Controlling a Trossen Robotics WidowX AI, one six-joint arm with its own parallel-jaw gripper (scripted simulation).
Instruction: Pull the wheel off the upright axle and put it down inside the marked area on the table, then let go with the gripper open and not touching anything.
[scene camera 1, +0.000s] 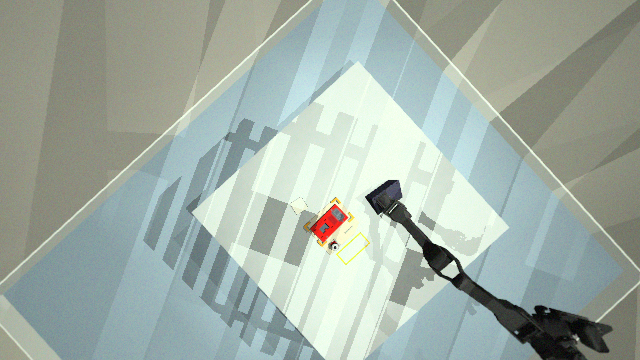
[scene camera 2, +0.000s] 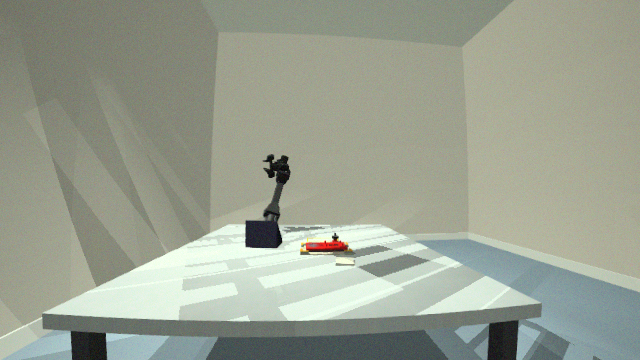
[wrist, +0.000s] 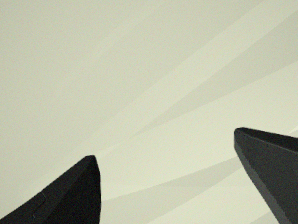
Scene:
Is my gripper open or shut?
Open.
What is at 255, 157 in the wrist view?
My gripper.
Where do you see my gripper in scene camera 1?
599, 323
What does my gripper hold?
Nothing.

